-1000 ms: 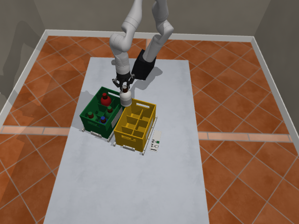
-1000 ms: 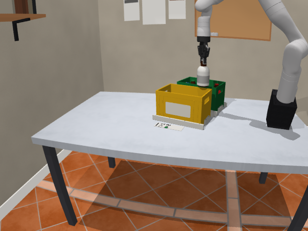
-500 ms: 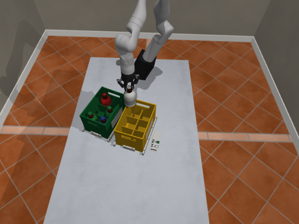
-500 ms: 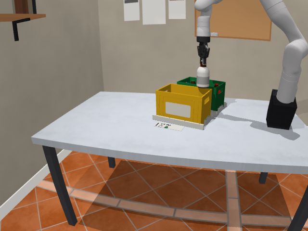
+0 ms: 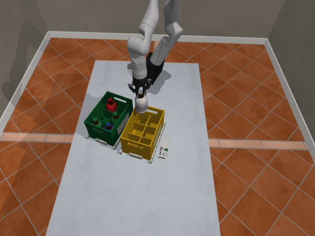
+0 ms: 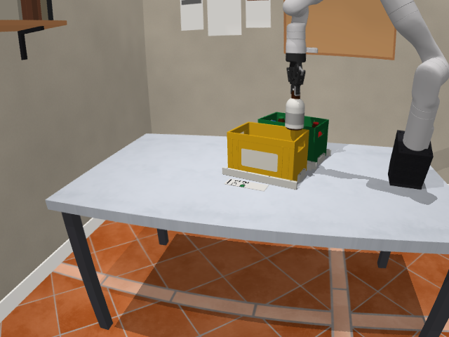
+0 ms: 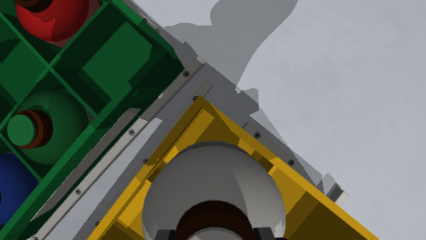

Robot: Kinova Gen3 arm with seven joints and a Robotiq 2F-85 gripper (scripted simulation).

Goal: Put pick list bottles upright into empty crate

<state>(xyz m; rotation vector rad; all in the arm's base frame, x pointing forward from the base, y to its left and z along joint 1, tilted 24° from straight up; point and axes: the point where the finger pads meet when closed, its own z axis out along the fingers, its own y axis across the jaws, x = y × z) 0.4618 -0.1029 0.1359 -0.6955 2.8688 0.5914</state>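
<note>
The white-label bottle is 7 cm below my hand. From my hand the other things lie so: green crate 25 cm below, 20 cm to the right, 2 cm ahead; blue-label bottle 25 cm below, 19 cm to the right, 12 cm ahead; yellow crate 25 cm below, 9 cm ahead, 2 cm to the left.
</note>
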